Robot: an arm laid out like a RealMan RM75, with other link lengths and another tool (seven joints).
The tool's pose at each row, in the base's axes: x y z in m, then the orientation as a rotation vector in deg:
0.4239, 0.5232, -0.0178, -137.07, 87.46, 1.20
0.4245, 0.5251, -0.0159, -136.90, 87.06, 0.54
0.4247, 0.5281, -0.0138, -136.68, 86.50, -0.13
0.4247, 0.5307, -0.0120, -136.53, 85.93, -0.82
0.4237, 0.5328, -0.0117, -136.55, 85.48, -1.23
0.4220, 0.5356, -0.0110, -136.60, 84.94, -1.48
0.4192, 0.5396, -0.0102, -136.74, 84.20, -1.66
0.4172, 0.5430, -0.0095, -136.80, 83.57, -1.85
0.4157, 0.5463, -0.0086, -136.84, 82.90, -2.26
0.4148, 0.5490, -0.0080, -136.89, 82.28, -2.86
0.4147, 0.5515, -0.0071, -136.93, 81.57, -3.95
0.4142, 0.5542, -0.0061, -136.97, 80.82, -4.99
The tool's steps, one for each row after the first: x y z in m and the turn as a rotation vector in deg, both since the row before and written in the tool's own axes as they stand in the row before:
-0.0017, -0.0017, -0.0012, 0.53, 0.17, -0.24
-0.0029, -0.0019, -0.0012, 0.64, 0.10, -0.32
-0.0026, -0.0015, -0.0010, 0.59, 0.14, -0.35
-0.0023, 0.0000, 0.0001, 0.32, 0.09, -0.32
-0.0033, 0.0002, -0.0002, 0.27, -0.03, -0.36
-0.0049, 0.0006, -0.0002, 0.26, -0.11, -0.51
-0.0040, 0.0001, -0.0001, 0.27, -0.09, -0.41
-0.0037, -0.0003, -0.0002, 0.38, 0.02, -0.46
-0.0029, -0.0005, 0.0000, 0.42, 0.16, -0.46
-0.0023, -0.0013, -0.0002, 0.63, 0.42, -0.57
-0.0027, -0.0011, -0.0003, 0.62, 0.38, -0.59

